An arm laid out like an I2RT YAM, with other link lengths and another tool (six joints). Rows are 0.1 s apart.
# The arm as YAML. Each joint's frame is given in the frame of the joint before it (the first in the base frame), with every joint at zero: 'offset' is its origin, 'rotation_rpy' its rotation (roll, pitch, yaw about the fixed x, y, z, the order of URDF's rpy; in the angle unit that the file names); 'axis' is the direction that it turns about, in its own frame. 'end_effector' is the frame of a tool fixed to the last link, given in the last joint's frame.
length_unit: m
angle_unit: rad
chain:
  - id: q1
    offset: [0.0, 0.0, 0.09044]
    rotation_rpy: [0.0, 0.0, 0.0]
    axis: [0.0, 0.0, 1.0]
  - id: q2
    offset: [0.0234, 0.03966, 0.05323]
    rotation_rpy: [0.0, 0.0, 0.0]
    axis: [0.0, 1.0, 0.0]
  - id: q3
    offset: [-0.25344, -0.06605, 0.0]
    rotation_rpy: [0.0, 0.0, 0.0]
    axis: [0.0, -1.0, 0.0]
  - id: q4
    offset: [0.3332, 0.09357, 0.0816]
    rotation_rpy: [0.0, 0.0, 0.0]
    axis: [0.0, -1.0, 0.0]
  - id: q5
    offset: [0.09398, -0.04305, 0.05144]
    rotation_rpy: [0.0, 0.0, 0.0]
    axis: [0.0, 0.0, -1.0]
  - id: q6
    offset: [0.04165, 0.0, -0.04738]
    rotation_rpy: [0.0, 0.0, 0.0]
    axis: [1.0, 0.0, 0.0]
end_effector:
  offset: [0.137, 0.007, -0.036]
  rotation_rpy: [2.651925, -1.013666, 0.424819]
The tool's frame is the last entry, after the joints.
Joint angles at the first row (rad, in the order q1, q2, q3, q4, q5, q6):
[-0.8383, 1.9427, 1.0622, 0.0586, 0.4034, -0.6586]
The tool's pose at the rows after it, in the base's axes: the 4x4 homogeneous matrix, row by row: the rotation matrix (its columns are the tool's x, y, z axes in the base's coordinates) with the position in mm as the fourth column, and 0 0 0 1 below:
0.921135 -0.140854 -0.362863 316.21; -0.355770 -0.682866 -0.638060 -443.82; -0.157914 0.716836 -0.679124 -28.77; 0 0 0 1
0.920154 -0.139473 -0.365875 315.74; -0.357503 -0.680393 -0.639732 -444.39; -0.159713 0.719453 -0.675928 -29.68; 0 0 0 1
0.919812 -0.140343 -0.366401 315.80; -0.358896 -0.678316 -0.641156 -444.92; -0.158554 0.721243 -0.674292 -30.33; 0 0 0 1
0.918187 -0.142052 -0.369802 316.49; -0.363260 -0.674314 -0.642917 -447.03; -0.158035 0.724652 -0.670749 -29.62; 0 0 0 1
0.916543 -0.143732 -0.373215 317.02; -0.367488 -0.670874 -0.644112 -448.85; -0.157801 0.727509 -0.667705 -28.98; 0 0 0 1
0.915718 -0.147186 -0.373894 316.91; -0.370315 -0.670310 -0.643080 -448.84; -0.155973 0.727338 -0.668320 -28.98; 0 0 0 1
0.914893 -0.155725 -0.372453 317.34; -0.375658 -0.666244 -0.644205 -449.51; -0.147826 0.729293 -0.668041 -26.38; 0 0 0 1
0.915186 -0.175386 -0.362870 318.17; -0.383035 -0.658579 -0.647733 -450.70; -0.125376 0.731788 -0.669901 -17.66; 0 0 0 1
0.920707 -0.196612 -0.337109 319.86; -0.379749 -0.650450 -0.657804 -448.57; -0.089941 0.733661 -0.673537 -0.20; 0 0 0 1
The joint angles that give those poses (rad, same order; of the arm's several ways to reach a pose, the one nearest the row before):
[-0.8383, 1.9434, 1.0622, 0.0620, 0.4061, -0.6620]
[-0.8383, 1.9472, 1.0622, 0.0669, 0.4103, -0.6643]
[-0.8383, 1.9503, 1.0622, 0.0723, 0.4122, -0.6647]
[-0.8383, 1.9564, 1.0702, 0.0731, 0.4179, -0.6647]
[-0.8383, 1.9617, 1.0775, 0.0730, 0.4232, -0.6643]
[-0.8383, 1.9617, 1.0775, 0.0730, 0.4244, -0.6609]
[-0.8383, 1.9568, 1.0771, 0.0742, 0.4263, -0.6552]
[-0.8402, 1.9347, 1.0718, 0.0734, 0.4229, -0.6441]
[-0.8402, 1.8786, 1.0492, 0.0677, 0.4076, -0.6350]

